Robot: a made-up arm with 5 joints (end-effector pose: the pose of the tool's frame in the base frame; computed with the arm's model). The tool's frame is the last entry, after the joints.
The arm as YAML. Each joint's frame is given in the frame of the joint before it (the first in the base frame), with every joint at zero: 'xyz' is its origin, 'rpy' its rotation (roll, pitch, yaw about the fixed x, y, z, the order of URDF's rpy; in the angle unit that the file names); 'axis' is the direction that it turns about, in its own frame. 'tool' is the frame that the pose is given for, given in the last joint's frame.
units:
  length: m
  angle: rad
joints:
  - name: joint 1
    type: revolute
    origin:
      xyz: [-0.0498, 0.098, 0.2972]
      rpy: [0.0, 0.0, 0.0]
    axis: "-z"
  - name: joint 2
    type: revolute
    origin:
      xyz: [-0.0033, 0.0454, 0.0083]
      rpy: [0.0, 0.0, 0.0]
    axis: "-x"
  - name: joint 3
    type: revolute
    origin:
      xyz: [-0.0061, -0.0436, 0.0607]
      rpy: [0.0, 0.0, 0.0]
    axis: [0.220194, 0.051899, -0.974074]
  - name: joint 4
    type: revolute
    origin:
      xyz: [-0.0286, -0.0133, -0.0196]
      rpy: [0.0, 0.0, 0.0]
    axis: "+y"
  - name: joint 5
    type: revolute
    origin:
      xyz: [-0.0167, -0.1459, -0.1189]
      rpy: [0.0, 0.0, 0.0]
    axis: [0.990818, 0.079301, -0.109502]
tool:
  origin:
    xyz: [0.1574, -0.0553, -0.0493]
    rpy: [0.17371, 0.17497, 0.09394]
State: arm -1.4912 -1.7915 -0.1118 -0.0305 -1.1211
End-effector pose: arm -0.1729 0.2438 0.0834 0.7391 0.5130 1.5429
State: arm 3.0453 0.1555 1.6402 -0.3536 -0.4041
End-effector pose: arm 0.1499 0.2386 0.2159 -0.0077 -0.1054 1.6797
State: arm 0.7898 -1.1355 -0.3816 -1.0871 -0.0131
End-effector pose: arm 0.0303 -0.1602 0.1931 0.7001 -1.5246 -0.6302
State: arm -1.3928 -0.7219 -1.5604 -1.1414 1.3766
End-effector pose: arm -0.1500 0.2422 0.4706 -1.2033 -0.7514 -1.6528
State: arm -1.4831 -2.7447 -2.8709 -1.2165 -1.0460
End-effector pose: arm 0.1142 -0.0109 0.2597 2.3119 -1.4658 -1.1405
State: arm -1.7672 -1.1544 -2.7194 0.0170 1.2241
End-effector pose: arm -0.3007 0.1126 0.3559 0.0911 -0.2417 -2.0034
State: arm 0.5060 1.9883 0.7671 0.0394 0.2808
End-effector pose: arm -0.1248 0.1020 0.5846 -1.3680 -0.2148 -0.8783
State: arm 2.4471 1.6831 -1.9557 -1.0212 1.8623
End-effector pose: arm -0.0290 0.0453 0.1269 2.5895 0.1782 -0.9606
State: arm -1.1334 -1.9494 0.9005 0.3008 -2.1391
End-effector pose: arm -0.2480 0.1352 0.1761 -0.0327 0.7765 1.7639
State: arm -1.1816 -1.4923 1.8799 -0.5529 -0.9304
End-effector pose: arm -0.2169 -0.0924 0.1929 -0.4303 1.5675 -0.0627
